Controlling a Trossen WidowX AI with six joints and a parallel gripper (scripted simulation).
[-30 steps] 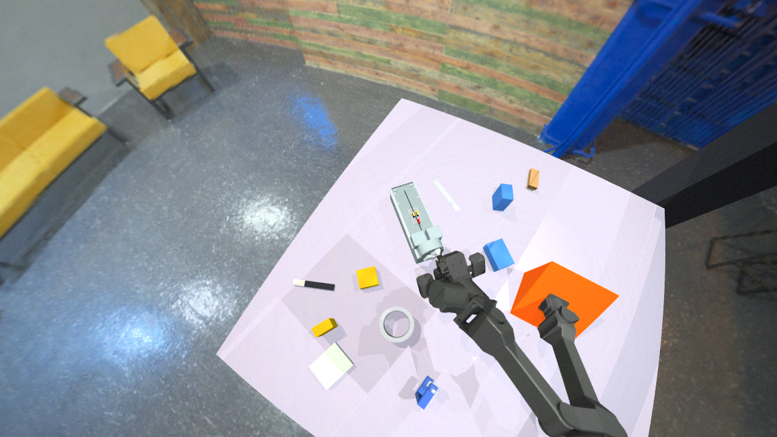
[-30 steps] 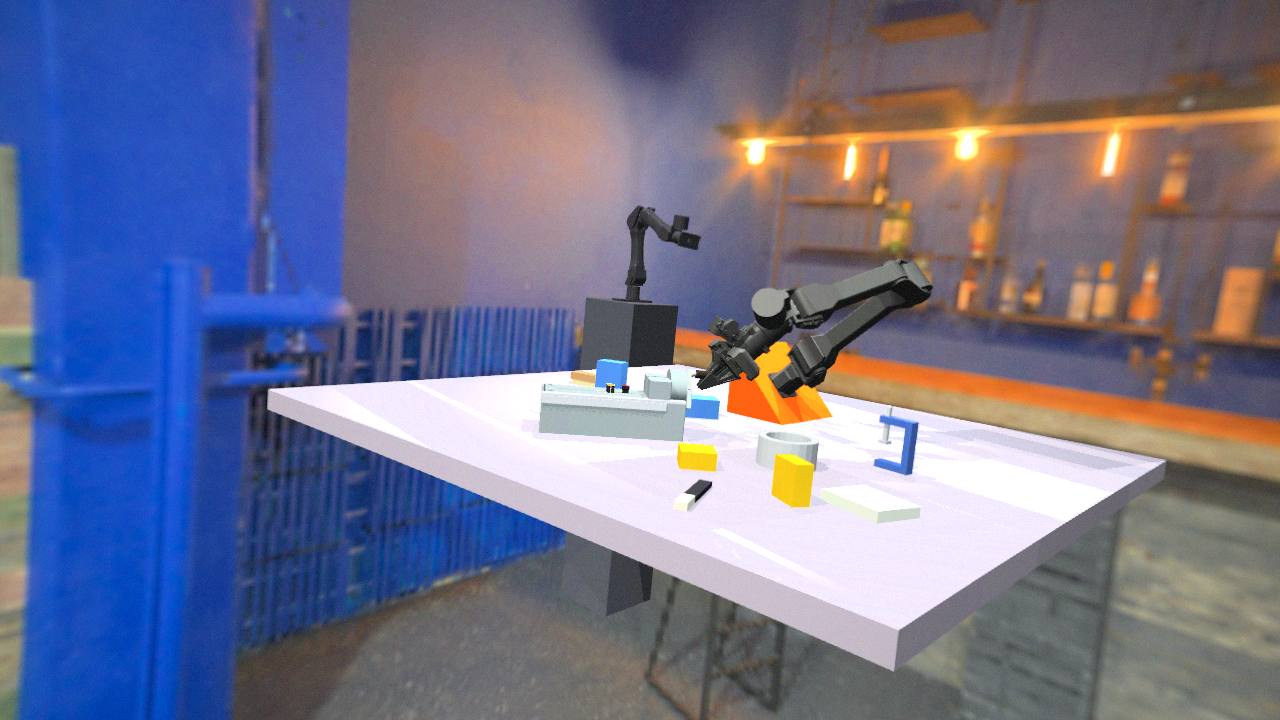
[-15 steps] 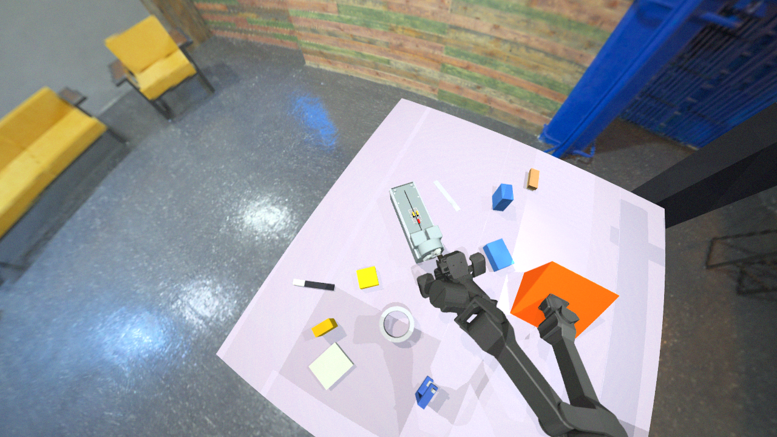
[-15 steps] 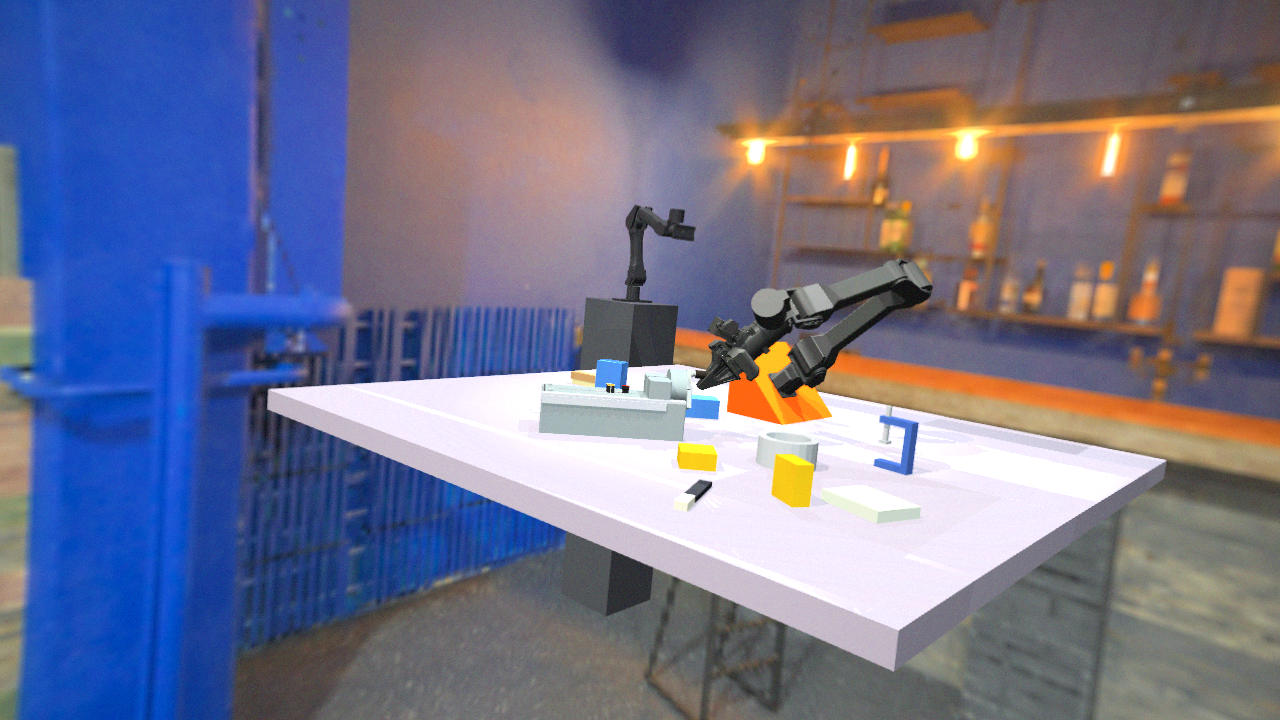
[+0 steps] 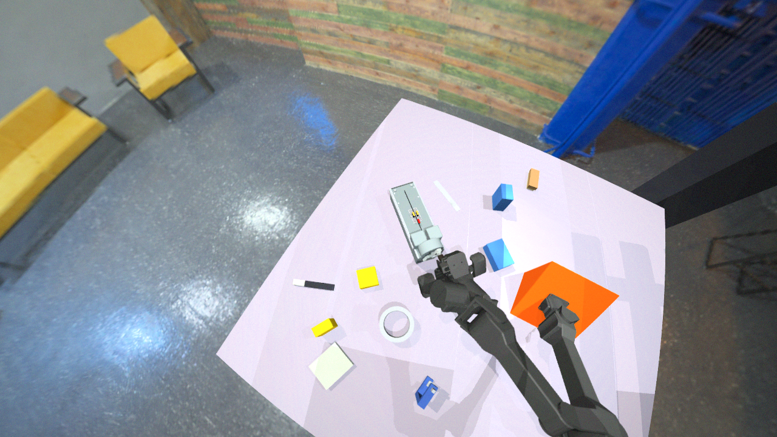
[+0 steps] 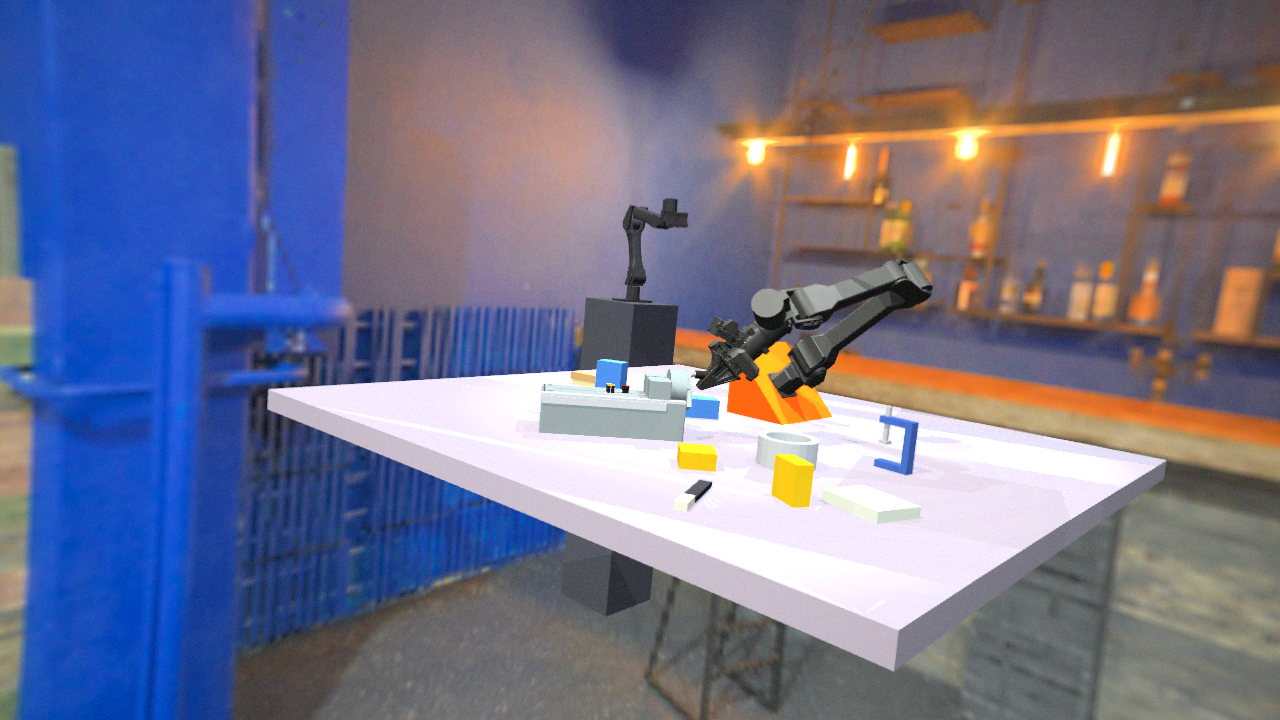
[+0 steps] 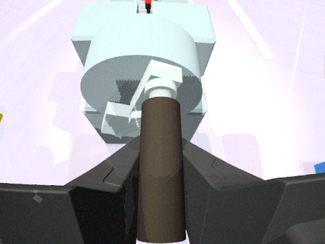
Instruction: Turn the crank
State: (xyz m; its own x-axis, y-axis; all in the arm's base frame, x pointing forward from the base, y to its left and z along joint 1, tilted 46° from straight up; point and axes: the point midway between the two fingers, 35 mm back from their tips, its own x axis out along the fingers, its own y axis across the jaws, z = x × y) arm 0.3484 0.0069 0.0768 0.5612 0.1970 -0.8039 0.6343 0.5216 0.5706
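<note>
My gripper tip is now 1 cm past the brown crank handle, 1 cm to the right of it and 3 cm below it. From my gripper tip the other things lie so: metal strip (8 cm ahead, 27 cm to the right, 9 cm below); then blue clamp (14 cm behind, 34 cm to the left, 4 cm below); then red pointer (11 cm ahead, 8 cm to the right, 1 cm below).
</note>
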